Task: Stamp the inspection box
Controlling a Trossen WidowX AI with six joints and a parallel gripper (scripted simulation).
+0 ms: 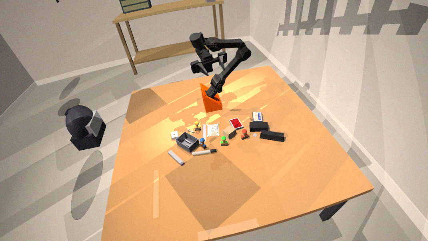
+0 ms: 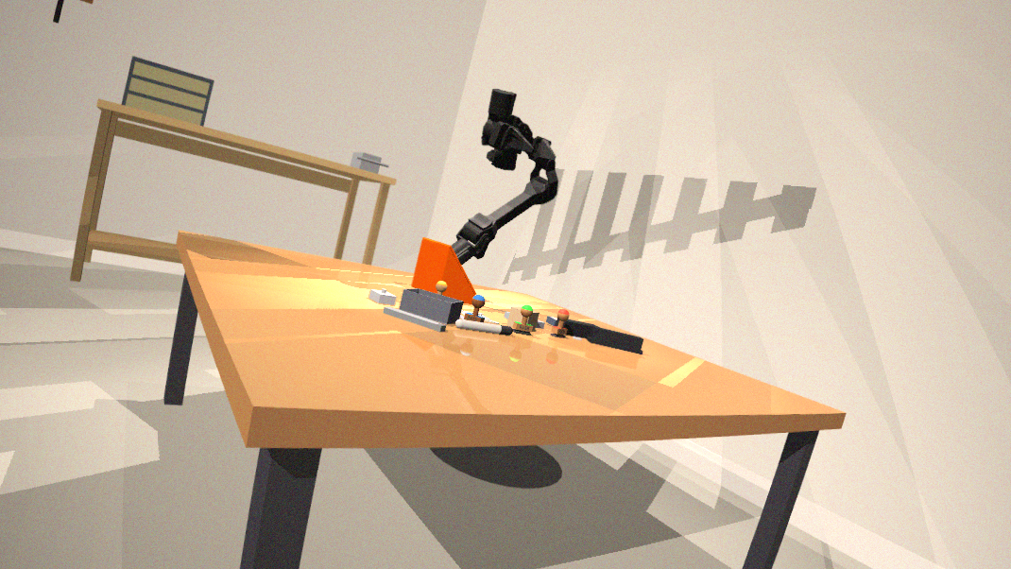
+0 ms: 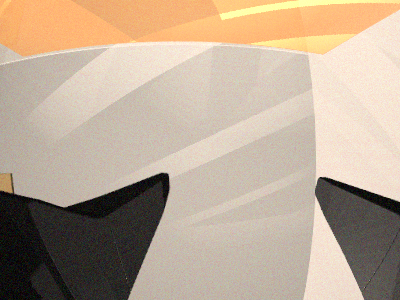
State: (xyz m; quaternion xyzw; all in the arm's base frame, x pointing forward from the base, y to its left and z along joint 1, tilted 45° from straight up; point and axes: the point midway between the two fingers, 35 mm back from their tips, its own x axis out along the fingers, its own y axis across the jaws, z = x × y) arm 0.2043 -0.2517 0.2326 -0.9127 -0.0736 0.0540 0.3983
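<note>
Now: gripper tip 390 mm above the green-knobbed stamp, 90 mm short of it and 20 mm to the left of it. Round my gripper tip: tan block (390 mm below, 30 mm to the left, 30 mm ahead); red-knobbed stamp (390 mm below, 110 mm to the left, 90 mm ahead); white card (410 mm below, 50 mm to the right, 50 mm behind).
</note>
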